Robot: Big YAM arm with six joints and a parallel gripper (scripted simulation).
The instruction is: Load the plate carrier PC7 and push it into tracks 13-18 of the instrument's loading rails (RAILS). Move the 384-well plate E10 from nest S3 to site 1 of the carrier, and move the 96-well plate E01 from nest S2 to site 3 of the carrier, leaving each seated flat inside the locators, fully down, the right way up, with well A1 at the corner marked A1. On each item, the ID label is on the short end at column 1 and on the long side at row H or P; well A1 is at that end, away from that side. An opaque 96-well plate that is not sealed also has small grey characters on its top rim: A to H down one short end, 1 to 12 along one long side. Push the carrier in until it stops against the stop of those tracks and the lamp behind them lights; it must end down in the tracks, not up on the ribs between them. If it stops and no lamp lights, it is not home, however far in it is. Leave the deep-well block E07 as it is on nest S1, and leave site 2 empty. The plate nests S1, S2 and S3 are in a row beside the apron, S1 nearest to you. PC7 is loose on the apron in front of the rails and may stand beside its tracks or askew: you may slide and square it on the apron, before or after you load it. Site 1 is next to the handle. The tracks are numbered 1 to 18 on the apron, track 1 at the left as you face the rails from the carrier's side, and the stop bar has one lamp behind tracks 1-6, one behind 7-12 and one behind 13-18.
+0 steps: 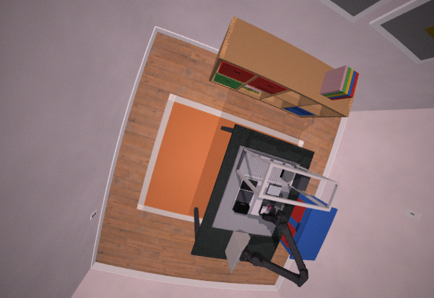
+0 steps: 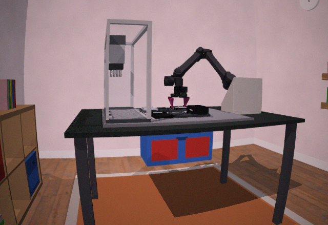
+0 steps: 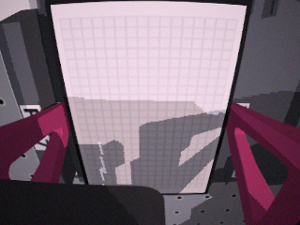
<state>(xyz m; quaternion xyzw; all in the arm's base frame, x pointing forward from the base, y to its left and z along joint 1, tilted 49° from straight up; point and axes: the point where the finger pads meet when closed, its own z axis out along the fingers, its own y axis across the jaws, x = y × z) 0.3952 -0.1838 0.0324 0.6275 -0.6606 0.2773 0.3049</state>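
My hand is right at the 384-well plate E10. From my hand the other things lie so: plate carrier PC7: 10 cm ahead, 1 cm below; then dark nest: 26 cm to the left, 20 cm ahead, 2 cm below; then white 96-well plate E01: 21 cm ahead, 1 cm to the right, 1 cm below.
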